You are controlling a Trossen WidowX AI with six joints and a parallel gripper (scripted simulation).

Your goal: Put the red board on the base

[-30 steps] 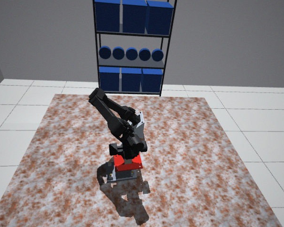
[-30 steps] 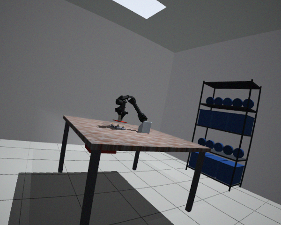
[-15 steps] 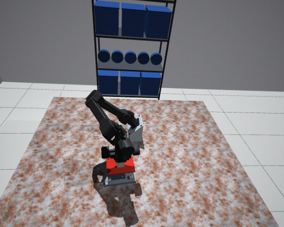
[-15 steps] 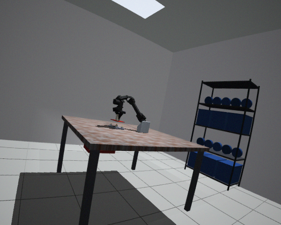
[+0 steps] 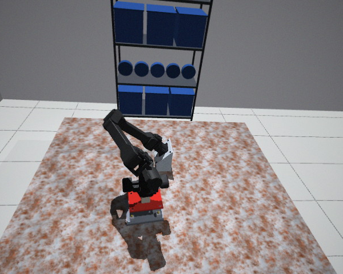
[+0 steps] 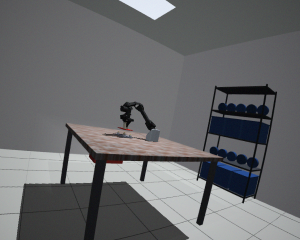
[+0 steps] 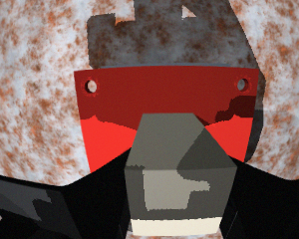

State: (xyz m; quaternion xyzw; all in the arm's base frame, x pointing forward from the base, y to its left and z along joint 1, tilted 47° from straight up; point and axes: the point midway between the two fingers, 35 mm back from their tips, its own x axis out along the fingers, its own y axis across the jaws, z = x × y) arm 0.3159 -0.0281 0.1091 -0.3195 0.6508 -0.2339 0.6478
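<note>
The grey base is 10 cm below my gripper tip. Also, from my gripper tip: red board right at my gripper tip.
</note>
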